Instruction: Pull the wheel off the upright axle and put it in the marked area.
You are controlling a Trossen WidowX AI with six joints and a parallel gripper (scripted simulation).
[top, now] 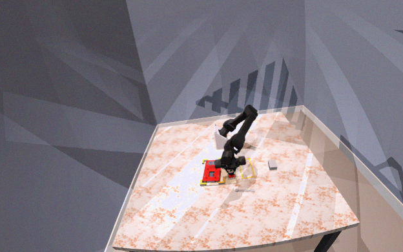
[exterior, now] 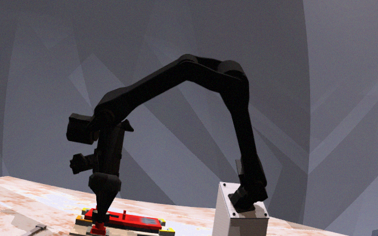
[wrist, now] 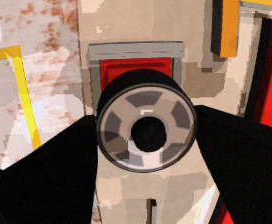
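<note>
Right now the mount is 1 cm below my gripper tip. Also, from my gripper tip: thin grey bar (14 cm ahead, 5 cm to the left, 4 cm below); then grey block (29 cm to the left, 3 cm below).
</note>
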